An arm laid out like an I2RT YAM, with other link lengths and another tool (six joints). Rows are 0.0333 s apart.
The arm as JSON. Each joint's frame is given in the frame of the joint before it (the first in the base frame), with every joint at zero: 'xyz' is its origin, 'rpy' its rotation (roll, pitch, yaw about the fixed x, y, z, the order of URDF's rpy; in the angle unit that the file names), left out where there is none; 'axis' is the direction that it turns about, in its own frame. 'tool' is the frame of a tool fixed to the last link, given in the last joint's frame.
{
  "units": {
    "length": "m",
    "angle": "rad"
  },
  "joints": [
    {
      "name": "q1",
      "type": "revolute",
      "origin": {
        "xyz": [
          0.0,
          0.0,
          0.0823
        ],
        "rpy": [
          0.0,
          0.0,
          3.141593
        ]
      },
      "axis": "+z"
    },
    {
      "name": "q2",
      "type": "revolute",
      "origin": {
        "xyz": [
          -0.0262,
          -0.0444,
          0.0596
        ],
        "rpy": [
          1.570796,
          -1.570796,
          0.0
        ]
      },
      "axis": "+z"
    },
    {
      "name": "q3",
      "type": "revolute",
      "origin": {
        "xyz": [
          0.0,
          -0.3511,
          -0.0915
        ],
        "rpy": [
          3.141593,
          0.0,
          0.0
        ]
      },
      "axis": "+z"
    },
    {
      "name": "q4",
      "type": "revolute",
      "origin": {
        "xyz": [
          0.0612,
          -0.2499,
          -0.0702
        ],
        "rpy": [
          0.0,
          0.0,
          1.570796
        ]
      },
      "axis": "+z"
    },
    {
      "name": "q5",
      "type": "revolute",
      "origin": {
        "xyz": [
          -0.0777,
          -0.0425,
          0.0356
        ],
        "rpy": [
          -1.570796,
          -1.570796,
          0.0
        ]
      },
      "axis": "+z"
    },
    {
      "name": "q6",
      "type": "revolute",
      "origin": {
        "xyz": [
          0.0,
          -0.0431,
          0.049
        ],
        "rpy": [
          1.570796,
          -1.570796,
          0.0
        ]
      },
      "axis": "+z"
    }
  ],
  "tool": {
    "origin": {
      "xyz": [
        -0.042,
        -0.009,
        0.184
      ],
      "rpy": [
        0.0,
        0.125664,
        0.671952
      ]
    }
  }
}
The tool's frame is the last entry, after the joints.
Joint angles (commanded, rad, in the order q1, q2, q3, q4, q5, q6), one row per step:
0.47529, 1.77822, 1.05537, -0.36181, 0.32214, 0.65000
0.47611, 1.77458, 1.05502, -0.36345, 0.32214, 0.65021
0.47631, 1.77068, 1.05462, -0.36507, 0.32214, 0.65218
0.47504, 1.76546, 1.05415, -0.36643, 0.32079, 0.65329
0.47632, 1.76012, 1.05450, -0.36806, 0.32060, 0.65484
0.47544, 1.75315, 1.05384, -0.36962, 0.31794, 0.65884
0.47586, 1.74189, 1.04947, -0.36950, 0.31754, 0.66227
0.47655, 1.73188, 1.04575, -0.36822, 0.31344, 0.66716
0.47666, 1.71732, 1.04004, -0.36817, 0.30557, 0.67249
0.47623, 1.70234, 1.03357, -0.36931, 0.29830, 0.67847
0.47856, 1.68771, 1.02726, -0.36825, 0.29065, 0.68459
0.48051, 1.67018, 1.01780, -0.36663, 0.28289, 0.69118
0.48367, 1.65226, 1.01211, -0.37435, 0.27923, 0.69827
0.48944, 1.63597, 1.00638, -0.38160, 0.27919, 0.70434
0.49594, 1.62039, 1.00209, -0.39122, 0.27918, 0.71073
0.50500, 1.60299, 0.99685, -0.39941, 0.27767, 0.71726
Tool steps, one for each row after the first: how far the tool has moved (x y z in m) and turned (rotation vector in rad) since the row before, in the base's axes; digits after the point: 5 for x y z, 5 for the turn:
-0.00051, 0.00017, 0.00126, 0.00087, -0.00148, 0.00064
-0.00048, -0.00020, 0.00134, 0.00193, -0.00182, -0.00145
-0.00032, -0.00057, 0.00183, 0.00321, -0.00255, -0.00156
-0.00037, 0.00049, 0.00226, 0.00285, -0.00365, 0.00008
-0.00059, -0.00028, 0.00237, 0.00644, -0.00344, -0.00294
-0.00141, -0.00051, 0.00331, 0.00541, -0.00630, -0.00224
-0.00123, 0.00054, 0.00282, 0.00937, -0.00539, -0.00135
-0.00226, 0.00056, 0.00352, 0.01314, -0.00506, -0.00038
-0.00269, -0.00010, 0.00322, 0.01233, -0.00393, -0.00169
-0.00256, 0.00152, 0.00341, 0.01363, -0.00551, 0.00122
-0.00342, 0.00088, 0.00346, 0.01413, -0.00568, 0.00059
-0.00421, 0.00011, 0.00384, 0.00894, -0.00263, -0.00071
-0.00423, 0.00059, 0.00341, 0.00509, -0.00294, 0.00084
-0.00440, 0.00081, 0.00321, 0.00451, -0.00147, 0.00130
-0.00484, 0.00217, 0.00363, 0.00683, -0.00284, 0.00456

